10 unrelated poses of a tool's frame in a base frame.
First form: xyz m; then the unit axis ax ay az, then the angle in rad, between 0 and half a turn.
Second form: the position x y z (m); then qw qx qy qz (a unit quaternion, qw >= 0). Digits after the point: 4 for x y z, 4 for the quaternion.
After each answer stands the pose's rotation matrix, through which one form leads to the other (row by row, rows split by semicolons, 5 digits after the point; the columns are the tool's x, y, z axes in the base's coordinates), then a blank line. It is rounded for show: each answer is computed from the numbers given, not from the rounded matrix.
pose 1, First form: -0.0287 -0.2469 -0.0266 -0.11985 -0.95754 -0.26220 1.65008
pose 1, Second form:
-0.0287 -0.2469 -0.0266 0.6785 -0.0880 -0.7034 -0.1926
-0.06370 0.38523 -0.92062; -0.13753 0.91030 0.39043; 0.98845 0.15148 -0.00501

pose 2, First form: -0.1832 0.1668 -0.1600 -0.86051 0.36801 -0.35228 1.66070
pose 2, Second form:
-0.1832 0.1668 -0.1600 0.6746 -0.6352 0.2717 -0.2600
0.71717 0.00575 0.69688; -0.69596 0.05781 0.71575; -0.03617 -0.99831 0.04546

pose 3, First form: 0.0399 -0.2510 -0.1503 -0.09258 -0.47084 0.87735 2.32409
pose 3, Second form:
0.0399 -0.2510 -0.1503 0.3975 -0.0850 -0.4321 0.8051
-0.66961 -0.56656 -0.48023; 0.71338 -0.31071 -0.62813; 0.20666 -0.76319 0.61223

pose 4, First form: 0.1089 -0.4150 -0.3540 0.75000 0.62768 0.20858 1.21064
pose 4, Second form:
0.1089 -0.4150 -0.3540 0.8223 0.4268 0.3572 0.1187
0.71669 0.10966 0.68872; 0.50006 0.60756 -0.61710; -0.48611 0.78667 0.38059

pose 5, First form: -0.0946 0.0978 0.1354 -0.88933 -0.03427 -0.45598 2.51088
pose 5, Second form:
-0.0946 0.0978 0.1354 0.3102 -0.8455 -0.0326 -0.4335
0.62204 0.32399 0.71281; -0.21381 -0.80548 0.55270; 0.75322 -0.49621 -0.43177

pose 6, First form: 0.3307 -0.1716 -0.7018 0.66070 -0.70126 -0.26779 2.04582
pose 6, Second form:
0.3307 -0.1716 -0.7018 0.5209 0.5640 -0.5986 -0.2286
0.17881 -0.43709 -0.88147; -0.91337 0.25932 -0.31387; 0.36577 0.86123 -0.35285

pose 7, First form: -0.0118 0.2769 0.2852 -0.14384 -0.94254 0.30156 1.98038
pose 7, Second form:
-0.0118 0.2769 0.2852 0.5485 -0.1203 -0.7881 0.2521
-0.36930 -0.08705 -0.92522; 0.46618 0.84392 -0.26548; 0.80393 -0.52936 -0.27108

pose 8, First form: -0.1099 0.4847 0.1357 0.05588 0.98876 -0.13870 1.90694
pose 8, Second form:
-0.1099 0.4847 0.1357 0.5789 0.0456 0.8063 -0.1131
-0.32570 0.20441 0.92311; -0.05746 0.97026 -0.23513; -0.94373 -0.12962 -0.30427

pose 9, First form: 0.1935 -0.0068 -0.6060 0.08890 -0.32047 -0.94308 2.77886
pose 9, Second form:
0.1935 -0.0068 -0.6060 0.1804 0.0874 -0.3152 -0.9276
-0.91964 0.27951 -0.27594; -0.38976 -0.73621 0.55325; -0.04851 0.61633 0.78599

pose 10, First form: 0.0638 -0.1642 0.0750 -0.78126 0.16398 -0.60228 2.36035
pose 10, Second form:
0.0638 -0.1642 0.0750 0.3808 -0.7224 0.1516 -0.5569
0.33371 0.20503 0.92011; -0.64318 -0.66406 0.38125; 0.68917 -0.71902 -0.08974

